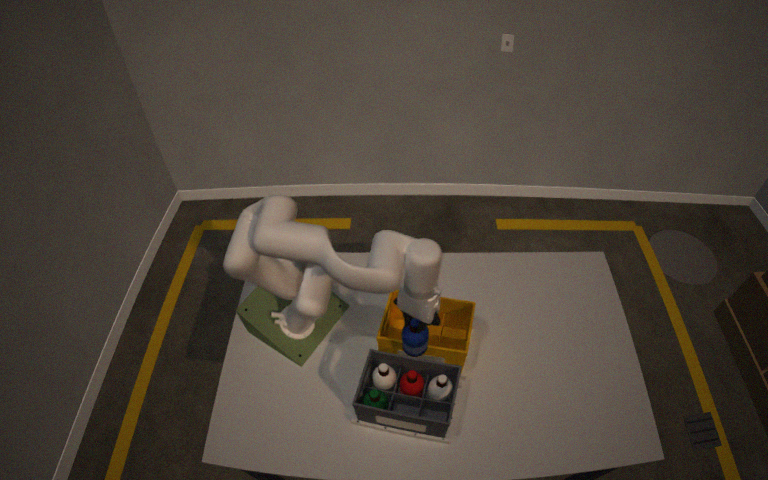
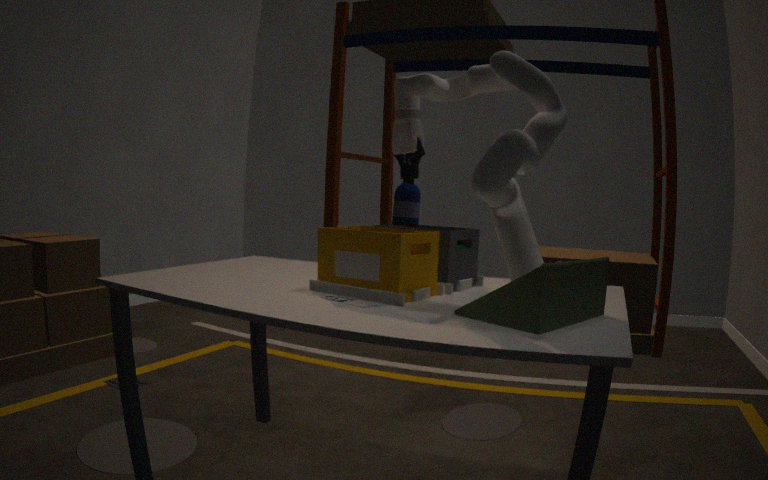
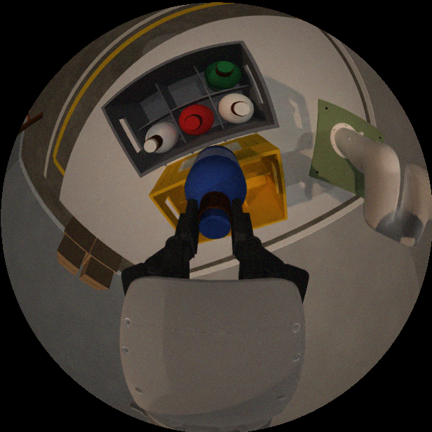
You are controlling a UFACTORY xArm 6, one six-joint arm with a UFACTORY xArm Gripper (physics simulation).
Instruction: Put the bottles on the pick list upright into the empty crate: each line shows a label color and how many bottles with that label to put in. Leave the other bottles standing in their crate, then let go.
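Where they show: gripper, fingertip midpoint: [image 1: 414,326] [image 2: 409,178]; arm's base at its link origin: [image 1: 296,321].
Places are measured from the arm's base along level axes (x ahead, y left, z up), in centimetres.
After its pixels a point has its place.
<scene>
My gripper [image 1: 417,321] {x 35.7, y -23.9, z 25.7 cm} [image 2: 408,172] {x 35.7, y -23.9, z 25.7 cm} [image 3: 214,210] is shut on the neck of a blue bottle [image 1: 415,339] {x 35.4, y -26.4, z 22.9 cm} [image 2: 406,203] {x 35.6, y -19.5, z 18.6 cm} [image 3: 215,175]. The bottle hangs upright over the yellow crate [image 1: 455,355] {x 47.9, y -26.8, z 8.5 cm} [image 2: 419,268] {x 29.8, y -8.6, z 2.3 cm} [image 3: 257,145], its bottom near rim height. The compartments that show there are empty; the bottle and gripper hide others. The grey crate [image 1: 438,421] {x 37.7, y -47.4, z 11.4 cm} [image 2: 461,260] {x 20.2, y -27.7, z 2.7 cm} [image 3: 270,112] holds a green bottle [image 1: 374,399] {x 21.9, y -36.2, z 8.8 cm} [image 3: 222,77], a red bottle [image 1: 411,384] {x 33.3, y -32.6, z 6.6 cm} [image 3: 196,120] and two white bottles [image 1: 383,378] {x 25.7, y -28.9, z 6.4 cm} [image 1: 439,388] {x 41.1, y -35.7, z 6.5 cm} [image 3: 235,108] [image 3: 162,136]. The pick list cannot be read.
Both crates stand close together on the white table [image 1: 543,362] {x 80.8, y -31.1, z -6.0 cm} [image 2: 226,283] {x 86.6, y -8.4, z -6.0 cm}. The arm's green base block [image 1: 271,339] {x -9.0, y -6.6, z 1.3 cm} [image 2: 555,294] {x -3.8, y 20.9, z 2.0 cm} [image 3: 332,170] stands beside them. Cardboard boxes [image 2: 70,283] [image 3: 90,252] and a tall rack [image 2: 335,113] stand beyond the table.
</scene>
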